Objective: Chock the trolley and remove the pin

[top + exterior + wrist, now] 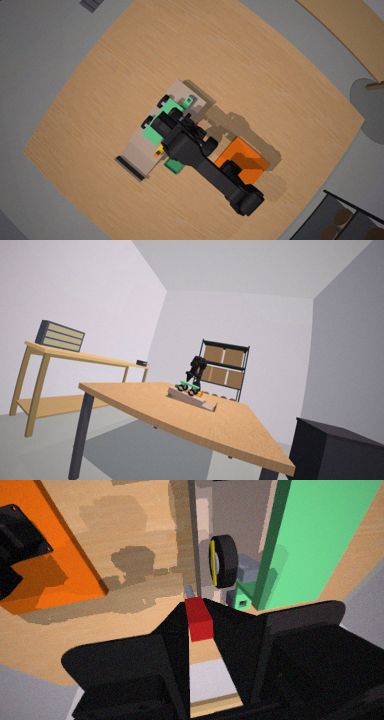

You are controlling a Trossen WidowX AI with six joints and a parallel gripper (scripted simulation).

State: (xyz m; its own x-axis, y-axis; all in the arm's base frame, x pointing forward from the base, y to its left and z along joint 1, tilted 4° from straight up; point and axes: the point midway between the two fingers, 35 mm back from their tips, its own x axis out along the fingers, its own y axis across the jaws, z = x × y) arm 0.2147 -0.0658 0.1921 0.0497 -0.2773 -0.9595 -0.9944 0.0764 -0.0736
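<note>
Now: the green tray 2 cm behind my gripper tip, 16 cm to the left of it and 17 cm below it. Also, from my gripper tip: beige ramp: 10 cm ahead, 5 cm to the left, 11 cm below; red-headed stop pin: right at my gripper tip; green-topped trolley: 10 cm ahead, 5 cm to the left, 5 cm below.
</note>
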